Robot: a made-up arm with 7 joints. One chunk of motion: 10 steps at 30 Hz.
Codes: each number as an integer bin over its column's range. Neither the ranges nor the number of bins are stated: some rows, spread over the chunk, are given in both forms.
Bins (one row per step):
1: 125 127 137 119 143 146
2: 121 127 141 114 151 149
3: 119 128 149 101 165 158
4: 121 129 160 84 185 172
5: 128 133 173 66 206 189
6: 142 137 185 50 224 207
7: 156 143 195 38 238 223
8: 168 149 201 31 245 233
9: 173 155 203 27 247 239
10: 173 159 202 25 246 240
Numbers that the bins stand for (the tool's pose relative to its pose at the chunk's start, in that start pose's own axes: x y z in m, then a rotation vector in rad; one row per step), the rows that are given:
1: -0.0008 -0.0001 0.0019 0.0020 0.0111 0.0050
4: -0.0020 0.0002 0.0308 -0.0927 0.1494 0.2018
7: 0.0089 0.0024 0.0747 -0.2172 0.3240 0.5878
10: 0.0143 0.0049 0.0835 -0.2524 0.3504 0.7165
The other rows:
2: -0.0020 -0.0001 0.0069 -0.0115 0.0374 0.0277
3: -0.0027 0.0001 0.0170 -0.0467 0.0835 0.0958
5: 0.0002 0.0009 0.0471 -0.1414 0.2186 0.3305
6: 0.0045 0.0015 0.0622 -0.1847 0.2779 0.4667
8: 0.0127 0.0034 0.0822 -0.2361 0.3471 0.6635
9: 0.0143 0.0043 0.0847 -0.2469 0.3536 0.7089

